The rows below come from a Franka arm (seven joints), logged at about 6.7 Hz.
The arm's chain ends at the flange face. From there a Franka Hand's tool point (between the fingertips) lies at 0.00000 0.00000 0.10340 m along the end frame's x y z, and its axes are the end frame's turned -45 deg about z.
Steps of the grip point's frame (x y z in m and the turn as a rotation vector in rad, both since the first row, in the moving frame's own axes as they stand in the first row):
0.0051, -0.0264, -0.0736, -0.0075, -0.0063, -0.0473
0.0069, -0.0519, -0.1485, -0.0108, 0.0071, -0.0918
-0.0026, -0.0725, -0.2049, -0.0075, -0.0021, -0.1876
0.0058, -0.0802, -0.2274, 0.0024, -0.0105, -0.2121
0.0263, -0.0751, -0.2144, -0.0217, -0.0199, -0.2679
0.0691, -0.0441, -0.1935, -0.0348, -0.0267, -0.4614
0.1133, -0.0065, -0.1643, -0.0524, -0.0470, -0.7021
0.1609, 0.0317, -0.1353, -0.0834, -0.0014, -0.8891
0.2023, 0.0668, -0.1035, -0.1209, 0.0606, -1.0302
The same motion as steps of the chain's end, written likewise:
-0.0152, -0.0233, -0.0736, -0.0098, 0.0008, -0.0473
-0.0331, -0.0418, -0.1485, -0.0026, 0.0127, -0.0918
-0.0536, -0.0501, -0.2049, -0.0068, 0.0038, -0.1876
-0.0517, -0.0615, -0.2274, -0.0057, -0.0091, -0.2121
-0.0350, -0.0747, -0.2144, -0.0294, 0.0013, -0.2679
0.0161, -0.0842, -0.1934, -0.0435, 0.0057, -0.4614
0.0727, -0.0913, -0.1641, -0.0703, 0.0038, -0.7021
0.1284, -0.0943, -0.1350, -0.0600, 0.0580, -0.8891
0.1772, -0.0932, -0.1026, -0.0426, 0.1283, -1.0302

